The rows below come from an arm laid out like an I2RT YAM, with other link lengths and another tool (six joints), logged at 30 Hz.
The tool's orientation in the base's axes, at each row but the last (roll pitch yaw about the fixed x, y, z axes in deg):
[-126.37 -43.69 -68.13]
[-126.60 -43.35 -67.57]
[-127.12 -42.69 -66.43]
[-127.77 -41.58 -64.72]
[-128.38 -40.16 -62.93]
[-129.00 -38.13 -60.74]
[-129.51 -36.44 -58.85]
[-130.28 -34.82 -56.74]
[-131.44 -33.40 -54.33]
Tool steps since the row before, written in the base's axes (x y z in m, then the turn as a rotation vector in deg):
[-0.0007 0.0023 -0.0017 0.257 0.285 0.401]
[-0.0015 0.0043 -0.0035 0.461 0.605 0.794]
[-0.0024 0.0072 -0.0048 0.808 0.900 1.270]
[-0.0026 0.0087 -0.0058 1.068 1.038 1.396]
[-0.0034 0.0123 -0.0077 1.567 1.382 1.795]
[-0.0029 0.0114 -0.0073 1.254 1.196 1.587]
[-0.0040 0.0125 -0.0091 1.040 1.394 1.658]
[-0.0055 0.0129 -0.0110 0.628 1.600 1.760]
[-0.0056 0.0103 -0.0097 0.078 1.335 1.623]
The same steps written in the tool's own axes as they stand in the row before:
[-0.0029 -0.0005 -0.0001 0.155 -0.532 0.036]
[-0.0057 -0.0006 -0.0001 0.266 -1.066 0.026]
[-0.0088 -0.0017 -0.0004 0.492 -1.680 0.109]
[-0.0106 -0.0021 0.0001 0.566 -1.942 0.278]
[-0.0145 -0.0033 0.0007 0.762 -2.594 0.528]
[-0.0134 -0.0029 0.0016 0.641 -2.233 0.352]
[-0.0157 -0.0021 0.0022 0.458 -2.354 0.147]
[-0.0176 -0.0007 0.0026 0.189 -2.442 -0.231]
[-0.0151 0.0003 0.0022 0.026 -2.002 -0.644]

